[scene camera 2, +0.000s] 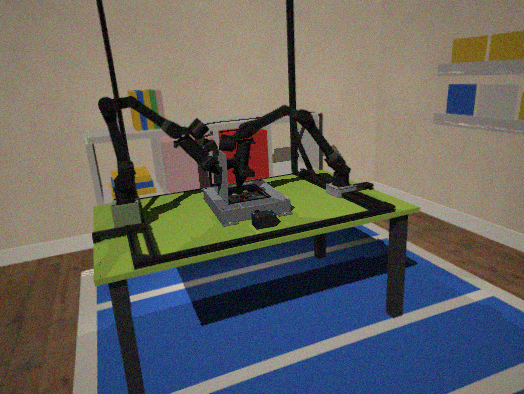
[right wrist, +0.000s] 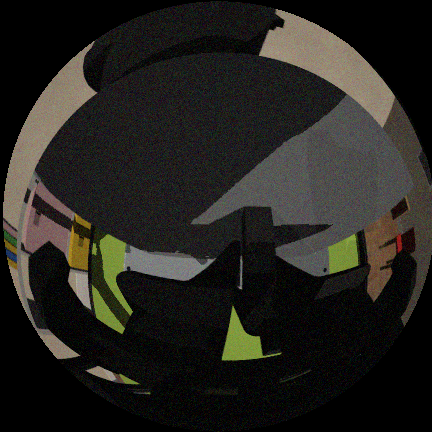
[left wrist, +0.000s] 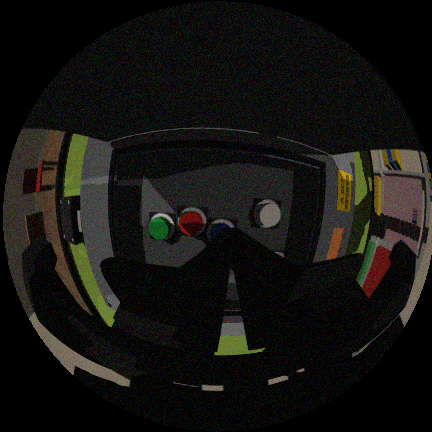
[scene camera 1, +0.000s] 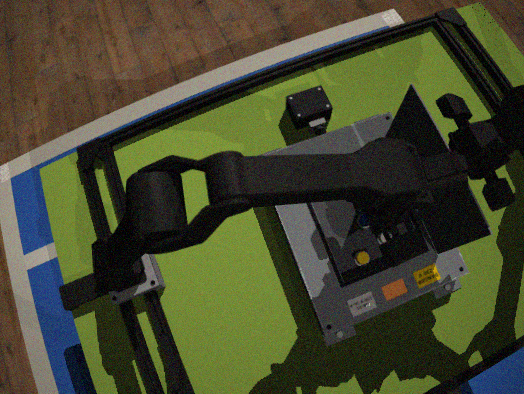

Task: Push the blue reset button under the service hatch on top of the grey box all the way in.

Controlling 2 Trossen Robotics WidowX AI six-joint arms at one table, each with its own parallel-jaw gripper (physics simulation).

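The blue button (scene camera 1: 363, 220) (left wrist: 219, 229) sits in the recess of the grey box (scene camera 1: 298, 239) (scene camera 2: 280, 204) (left wrist: 95, 200). The hatch (scene camera 1: 462, 215) (scene camera 2: 223, 177) (right wrist: 335, 160) stands upright, open. My left gripper (scene camera 2: 242, 180) (left wrist: 230, 233) is shut and empty, fingers pointing down into the opening. Its tips overlap the button's near part in the left wrist view; contact and how deep the button sits cannot be told. My right gripper (right wrist: 241, 245) is shut on the hatch's dark handle (right wrist: 257, 220), at the side of the hatch away from the opening.
In the recess are a green button (left wrist: 159, 228), a red button (left wrist: 191, 223), a white button (left wrist: 268, 213) and a yellow button (scene camera 1: 362, 257). A small black box (scene camera 1: 309, 106) (scene camera 2: 265, 219) stands beside the grey box. The left arm passes over the grey box in scene camera 1.
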